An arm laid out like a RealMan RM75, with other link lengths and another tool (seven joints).
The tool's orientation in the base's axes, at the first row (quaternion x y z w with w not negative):
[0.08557 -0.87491 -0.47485 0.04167]
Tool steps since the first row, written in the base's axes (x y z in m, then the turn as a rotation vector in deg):
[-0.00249 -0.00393 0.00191 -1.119 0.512 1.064]
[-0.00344 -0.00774 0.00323 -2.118 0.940 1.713]
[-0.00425 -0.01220 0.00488 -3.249 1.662 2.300]
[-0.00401 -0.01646 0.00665 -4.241 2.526 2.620]
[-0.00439 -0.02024 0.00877 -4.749 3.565 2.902]
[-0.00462 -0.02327 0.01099 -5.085 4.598 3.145]
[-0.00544 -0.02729 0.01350 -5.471 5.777 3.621]
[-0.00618 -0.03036 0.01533 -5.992 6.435 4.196]
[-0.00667 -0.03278 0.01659 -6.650 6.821 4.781]
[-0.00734 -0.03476 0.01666 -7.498 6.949 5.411]
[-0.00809 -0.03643 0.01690 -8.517 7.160 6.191]
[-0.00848 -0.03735 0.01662 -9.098 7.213 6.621]
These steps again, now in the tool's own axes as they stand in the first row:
[0.00317 -0.00023 -0.00390 0.993 1.289 0.014]
[0.00482 -0.00105 -0.00761 1.887 2.171 0.166]
[0.00644 -0.00196 -0.01206 2.856 3.174 0.615]
[0.00700 -0.00278 -0.01657 3.664 4.013 1.305]
[0.00807 -0.00298 -0.02078 3.964 4.860 2.086]
[0.00885 -0.00272 -0.02445 4.096 5.653 2.856]
[0.01039 -0.00267 -0.02901 4.248 6.724 3.627]
[0.01169 -0.00270 -0.03242 4.630 7.615 3.936]
[0.01262 -0.00288 -0.03503 5.198 8.384 4.036]
[0.01365 -0.00381 -0.03659 6.001 9.074 3.928]
[0.01470 -0.00441 -0.03798 6.956 9.953 3.834]
[0.01526 -0.00510 -0.03853 7.512 10.405 3.732]

